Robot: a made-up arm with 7 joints.
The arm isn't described. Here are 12 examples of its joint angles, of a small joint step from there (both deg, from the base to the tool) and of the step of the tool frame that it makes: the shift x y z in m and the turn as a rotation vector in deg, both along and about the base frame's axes.
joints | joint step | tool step
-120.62 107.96 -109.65 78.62 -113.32 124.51 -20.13 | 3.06 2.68 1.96 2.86 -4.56 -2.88 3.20 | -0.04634 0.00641 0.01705 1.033 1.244 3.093
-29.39 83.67 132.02 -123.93 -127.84 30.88 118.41 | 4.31 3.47 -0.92 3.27 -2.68 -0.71 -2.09 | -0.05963 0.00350 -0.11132 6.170 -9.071 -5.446
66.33 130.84 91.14 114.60 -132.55 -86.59 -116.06 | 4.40 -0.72 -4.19 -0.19 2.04 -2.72 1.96 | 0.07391 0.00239 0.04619 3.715 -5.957 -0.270
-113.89 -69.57 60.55 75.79 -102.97 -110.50 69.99 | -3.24 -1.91 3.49 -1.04 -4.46 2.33 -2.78 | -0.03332 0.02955 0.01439 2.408 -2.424 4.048
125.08 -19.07 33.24 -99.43 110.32 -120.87 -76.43 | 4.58 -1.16 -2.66 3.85 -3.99 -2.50 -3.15 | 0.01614 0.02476 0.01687 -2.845 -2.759 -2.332
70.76 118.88 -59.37 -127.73 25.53 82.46 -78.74 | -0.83 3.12 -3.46 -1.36 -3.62 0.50 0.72 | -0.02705 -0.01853 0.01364 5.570 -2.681 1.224
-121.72 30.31 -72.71 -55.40 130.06 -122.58 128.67 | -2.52 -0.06 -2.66 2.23 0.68 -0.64 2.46 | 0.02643 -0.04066 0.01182 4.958 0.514 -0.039
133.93 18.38 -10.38 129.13 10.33 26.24 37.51 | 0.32 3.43 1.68 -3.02 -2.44 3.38 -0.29 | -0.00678 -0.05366 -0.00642 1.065 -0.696 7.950
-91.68 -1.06 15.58 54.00 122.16 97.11 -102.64 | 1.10 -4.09 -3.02 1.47 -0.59 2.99 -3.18 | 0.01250 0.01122 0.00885 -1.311 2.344 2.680
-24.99 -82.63 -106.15 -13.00 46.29 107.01 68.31 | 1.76 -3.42 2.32 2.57 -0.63 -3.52 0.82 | -0.04193 0.04572 -0.05357 -3.413 -6.302 0.676
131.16 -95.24 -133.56 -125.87 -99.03 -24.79 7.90 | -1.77 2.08 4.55 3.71 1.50 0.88 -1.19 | -0.06130 -0.00131 0.03130 0.404 -3.713 -1.708
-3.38 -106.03 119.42 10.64 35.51 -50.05 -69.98 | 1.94 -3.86 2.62 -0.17 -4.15 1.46 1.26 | 0.01585 -0.01337 -0.03310 -5.113 -3.025 5.947
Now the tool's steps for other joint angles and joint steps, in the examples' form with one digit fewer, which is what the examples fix.
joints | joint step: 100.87 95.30 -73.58 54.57 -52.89 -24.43 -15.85 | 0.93 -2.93 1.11 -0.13 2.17 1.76 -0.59
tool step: -0.0270 -0.0097 -0.0061 1.69 -2.07 -1.10
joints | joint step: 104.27 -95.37 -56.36 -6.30 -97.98 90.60 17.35 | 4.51 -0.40 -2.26 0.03 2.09 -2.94 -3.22
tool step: 0.0141 0.0042 -0.0255 3.30 -2.08 -1.43
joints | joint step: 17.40 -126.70 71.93 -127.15 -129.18 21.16 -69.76 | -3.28 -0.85 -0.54 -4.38 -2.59 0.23 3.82
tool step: 0.0470 0.0467 0.0408 -7.85 2.88 -2.49
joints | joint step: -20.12 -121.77 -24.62 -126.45 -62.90 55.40 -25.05 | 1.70 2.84 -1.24 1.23 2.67 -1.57 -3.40
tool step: -0.0238 -0.0434 0.0030 2.54 -0.49 -4.52
